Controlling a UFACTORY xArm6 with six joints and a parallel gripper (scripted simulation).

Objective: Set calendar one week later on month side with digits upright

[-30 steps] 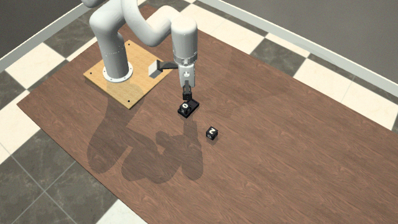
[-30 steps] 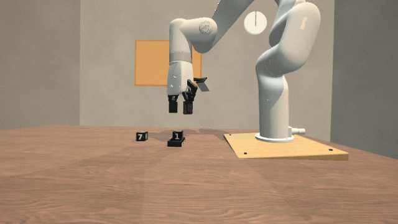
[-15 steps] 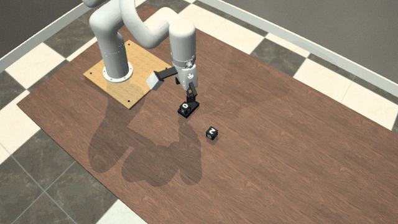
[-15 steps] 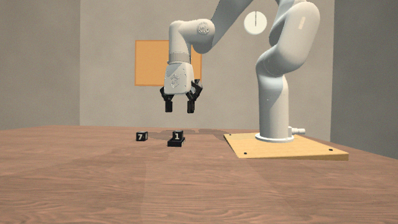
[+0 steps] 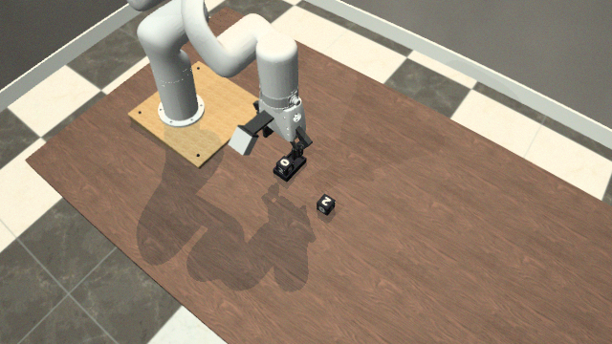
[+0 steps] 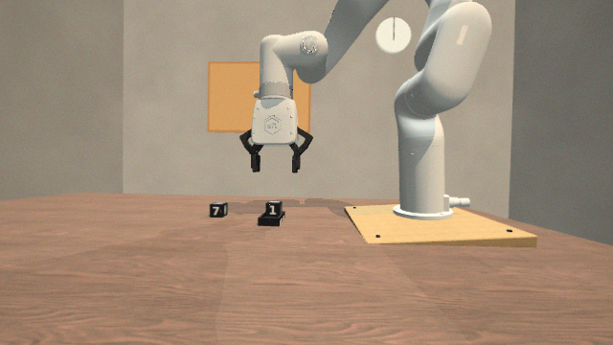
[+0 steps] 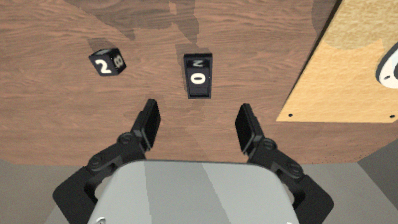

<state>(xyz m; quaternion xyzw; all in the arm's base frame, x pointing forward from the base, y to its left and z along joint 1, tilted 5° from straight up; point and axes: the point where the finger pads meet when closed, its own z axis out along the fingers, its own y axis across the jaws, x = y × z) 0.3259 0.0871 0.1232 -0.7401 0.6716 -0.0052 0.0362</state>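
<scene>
Right now the black cube is 9 cm below my hand. Round my hand: black tray 2 cm to the left, 11 cm below.
</scene>
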